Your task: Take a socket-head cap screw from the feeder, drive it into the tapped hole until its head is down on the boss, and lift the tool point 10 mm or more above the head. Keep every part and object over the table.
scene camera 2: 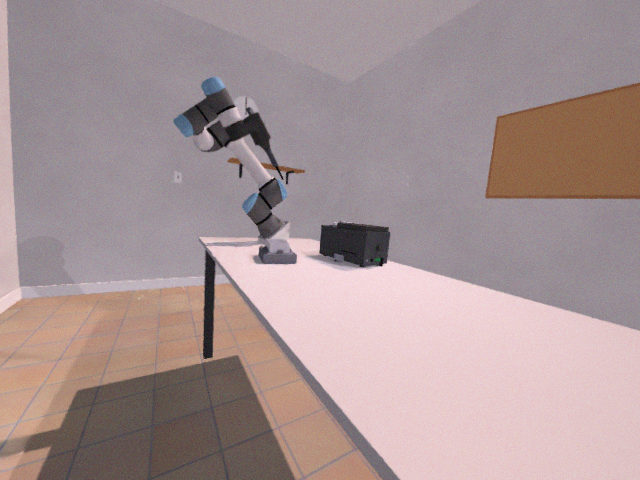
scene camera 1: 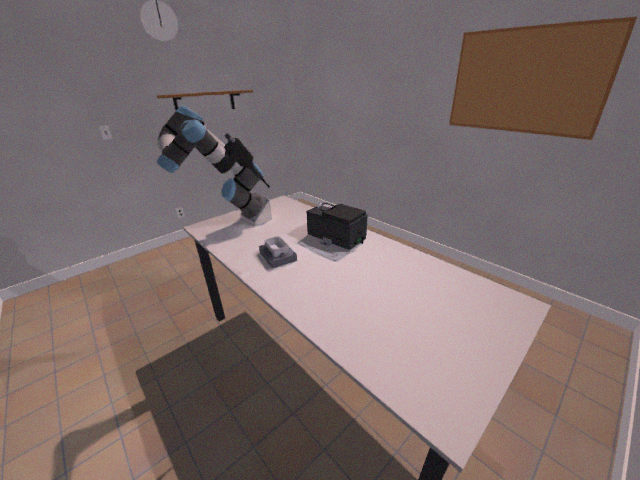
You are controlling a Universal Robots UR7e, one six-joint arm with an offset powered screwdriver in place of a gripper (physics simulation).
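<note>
The black box-shaped screw feeder stands on the table near the arm's base. A grey part with a raised, lighter boss sits on a dark grey base at the left of the feeder. My screwdriver is tilted, its long thin bit pointing down and to the right. Its tip is high above the table, apart from both the feeder and the grey part. Whether a screw is on the tip is too small to tell. The tapped hole and any screw in it cannot be made out.
The white table carries the arm's base at its far end. A flat pale plate lies under and in front of the feeder. A wooden wall shelf is behind the arm.
</note>
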